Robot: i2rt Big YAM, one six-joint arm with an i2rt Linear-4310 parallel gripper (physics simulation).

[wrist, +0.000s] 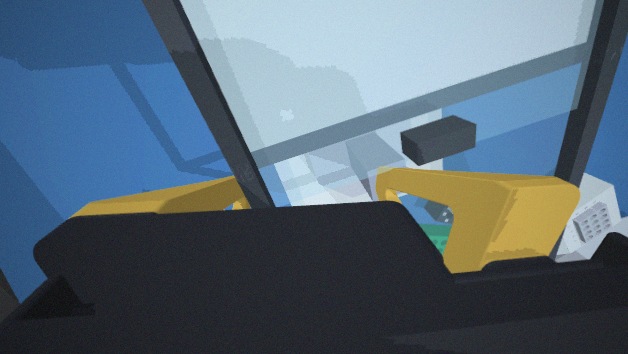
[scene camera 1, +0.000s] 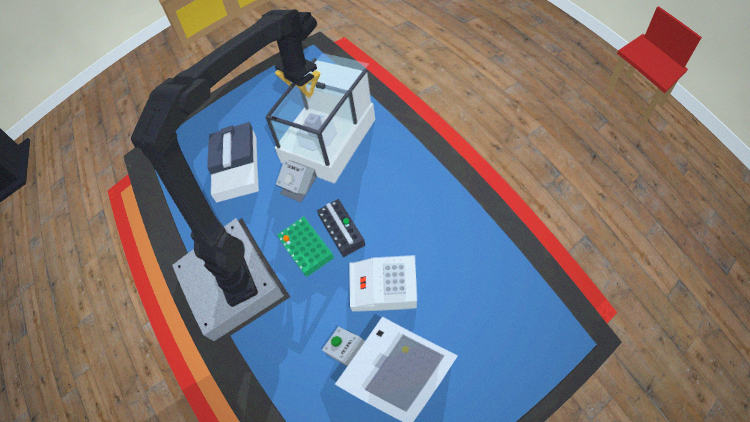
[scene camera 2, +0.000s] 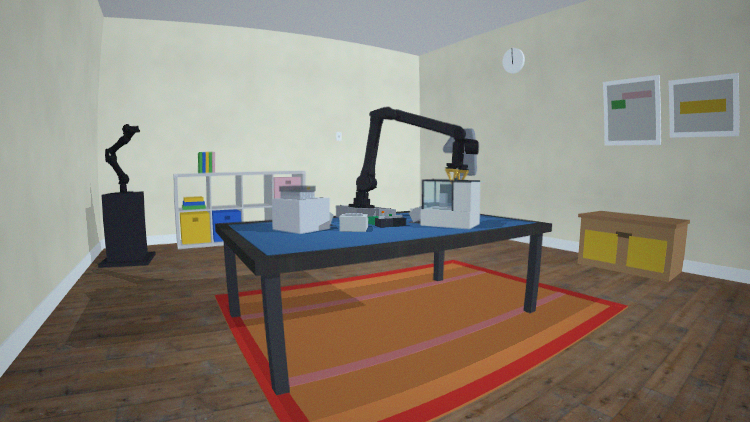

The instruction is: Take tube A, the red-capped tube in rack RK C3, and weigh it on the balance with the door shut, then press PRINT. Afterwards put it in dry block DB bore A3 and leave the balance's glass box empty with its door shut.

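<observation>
My gripper (scene camera 1: 300,89) (scene camera 2: 457,179) (wrist: 314,181) is open and empty, pointing down at the top of the balance (scene camera 1: 348,152) (scene camera 2: 450,218). A dark block handle (scene camera 1: 320,85) (wrist: 438,140) on the glass top is close to the right finger in the wrist view; contact is unclear. I cannot tell whether the door is fully shut. A grey holder (scene camera 1: 313,120) stands inside the glass box; no red cap shows there. A grey box with a round pale button (scene camera 1: 288,178) stands before the balance. The dry block (scene camera 1: 376,299) (wrist: 592,220) has a grid of bores. Tube A does not show.
A green rack (scene camera 1: 309,246) (wrist: 436,240) holds an orange-capped tube (scene camera 1: 285,238). A black rack (scene camera 1: 354,246) holds a green-capped tube (scene camera 1: 346,221). A dark-lidded white device (scene camera 1: 236,183) stands left of the balance. A larger white machine (scene camera 1: 356,375) and a green-button box (scene camera 1: 336,341) stand near the bottom.
</observation>
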